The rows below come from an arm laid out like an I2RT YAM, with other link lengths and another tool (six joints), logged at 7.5 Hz.
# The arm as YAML. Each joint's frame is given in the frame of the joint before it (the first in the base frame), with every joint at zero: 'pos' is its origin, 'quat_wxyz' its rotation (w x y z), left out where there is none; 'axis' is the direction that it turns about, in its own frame. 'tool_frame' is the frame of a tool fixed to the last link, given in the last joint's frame.
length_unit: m
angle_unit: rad
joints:
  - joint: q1
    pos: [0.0, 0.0, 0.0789]
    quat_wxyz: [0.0, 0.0, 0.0, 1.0]
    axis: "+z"
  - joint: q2
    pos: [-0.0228, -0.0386, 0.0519]
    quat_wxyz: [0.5, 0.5, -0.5, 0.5]
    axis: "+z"
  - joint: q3
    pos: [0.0, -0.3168, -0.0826]
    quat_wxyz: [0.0, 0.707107, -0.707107, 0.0]
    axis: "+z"
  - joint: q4
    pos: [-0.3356, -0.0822, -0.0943]
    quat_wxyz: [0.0, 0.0, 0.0, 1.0]
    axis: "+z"
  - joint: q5
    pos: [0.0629, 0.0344, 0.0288]
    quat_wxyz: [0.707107, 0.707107, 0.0, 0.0]
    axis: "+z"
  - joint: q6
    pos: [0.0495, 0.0, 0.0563]
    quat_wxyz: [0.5, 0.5, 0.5, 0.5]
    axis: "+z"
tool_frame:
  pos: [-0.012, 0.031, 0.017]
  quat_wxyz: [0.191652, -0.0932, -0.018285, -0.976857]
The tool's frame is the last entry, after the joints.
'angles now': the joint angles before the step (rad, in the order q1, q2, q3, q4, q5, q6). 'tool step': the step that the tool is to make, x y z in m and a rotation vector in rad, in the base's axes. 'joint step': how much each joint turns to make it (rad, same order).
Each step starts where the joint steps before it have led.
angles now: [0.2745 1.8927 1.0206 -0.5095 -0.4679 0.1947]
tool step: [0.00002 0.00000 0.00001 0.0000 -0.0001 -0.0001]
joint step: [0.0000 0.0000 0.0000 0.0001 0.0000 0.0001]
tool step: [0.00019 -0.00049 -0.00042 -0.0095 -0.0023 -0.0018]
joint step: [0.0000 0.0000 0.0001 -0.0005 0.0099 -0.0001]
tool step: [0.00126 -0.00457 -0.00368 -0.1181 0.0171 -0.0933]
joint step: [0.0000 0.0000 -0.0001 -0.0182 0.1240 0.0783]
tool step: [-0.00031 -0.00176 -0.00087 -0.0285 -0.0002 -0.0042]
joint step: [0.0000 0.0000 0.0001 -0.0077 0.0278 -0.0005]
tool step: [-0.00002 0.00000 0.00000 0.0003 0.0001 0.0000]
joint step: [0.0000 0.0000 -0.0001 0.0000 -0.0003 0.0000]
